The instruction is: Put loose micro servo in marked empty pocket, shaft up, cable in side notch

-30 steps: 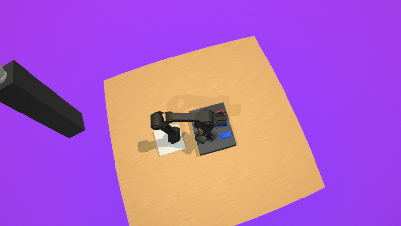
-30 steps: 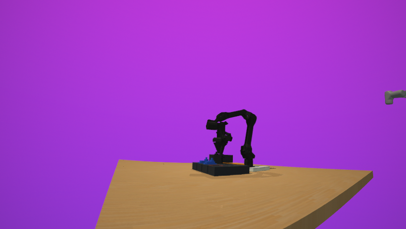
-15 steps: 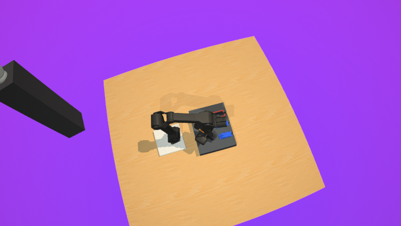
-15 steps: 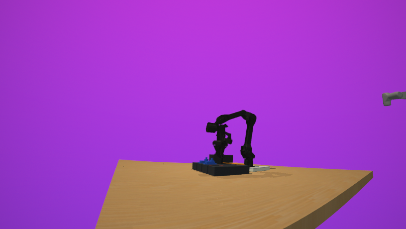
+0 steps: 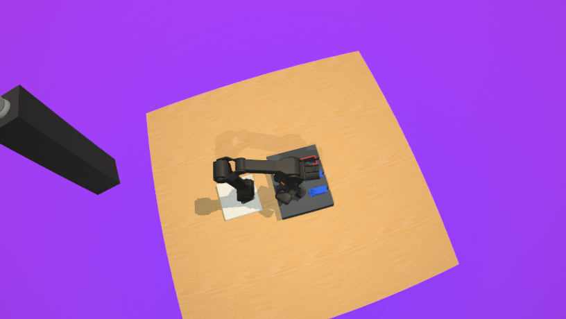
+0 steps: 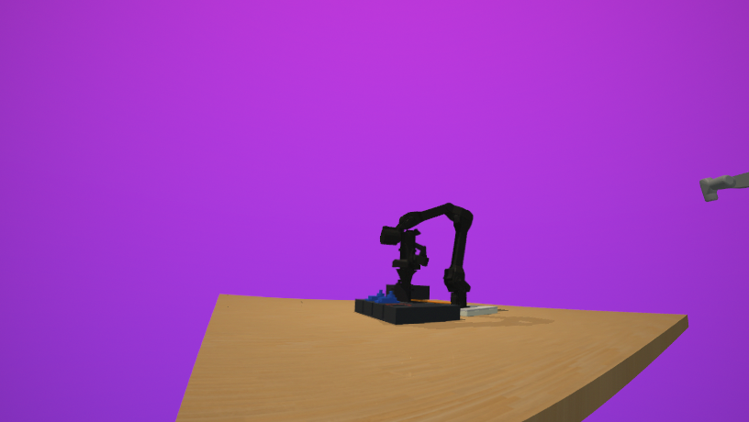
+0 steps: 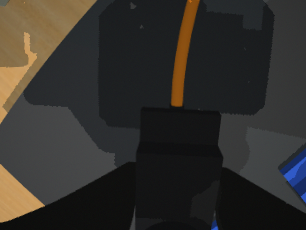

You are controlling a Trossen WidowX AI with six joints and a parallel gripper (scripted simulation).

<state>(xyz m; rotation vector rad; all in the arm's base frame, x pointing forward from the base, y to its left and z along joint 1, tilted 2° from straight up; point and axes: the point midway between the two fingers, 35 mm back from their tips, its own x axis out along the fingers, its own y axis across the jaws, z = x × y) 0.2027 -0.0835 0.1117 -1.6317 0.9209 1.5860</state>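
Now: gripper tip 7 cm above the dark grey deck and 5 cm to the right of it.
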